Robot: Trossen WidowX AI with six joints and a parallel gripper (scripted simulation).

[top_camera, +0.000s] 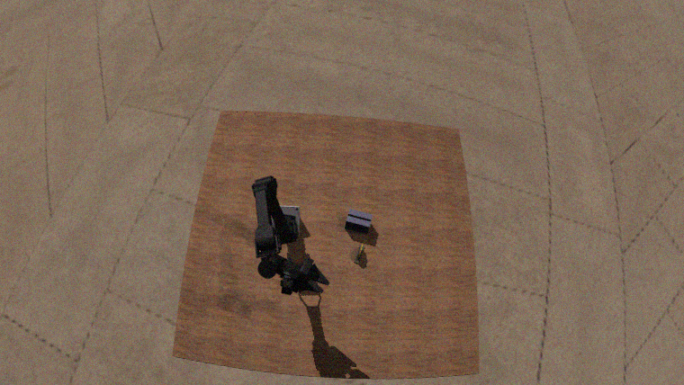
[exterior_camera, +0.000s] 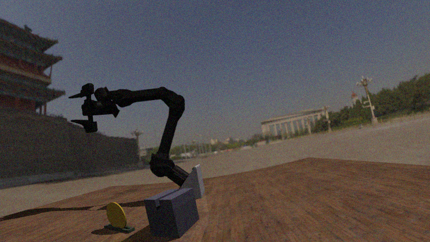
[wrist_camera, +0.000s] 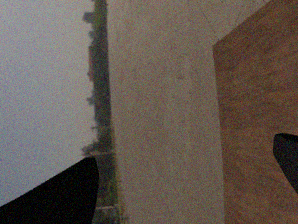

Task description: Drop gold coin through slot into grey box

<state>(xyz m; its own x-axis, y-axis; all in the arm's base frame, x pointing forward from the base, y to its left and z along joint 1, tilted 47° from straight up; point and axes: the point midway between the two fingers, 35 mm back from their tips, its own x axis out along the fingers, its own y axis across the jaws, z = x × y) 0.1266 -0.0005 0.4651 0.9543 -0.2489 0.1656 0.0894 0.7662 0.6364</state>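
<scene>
My gripper tip is 32 cm above the gold coin, 27 cm to the right of it and 13 cm short of it.
</scene>
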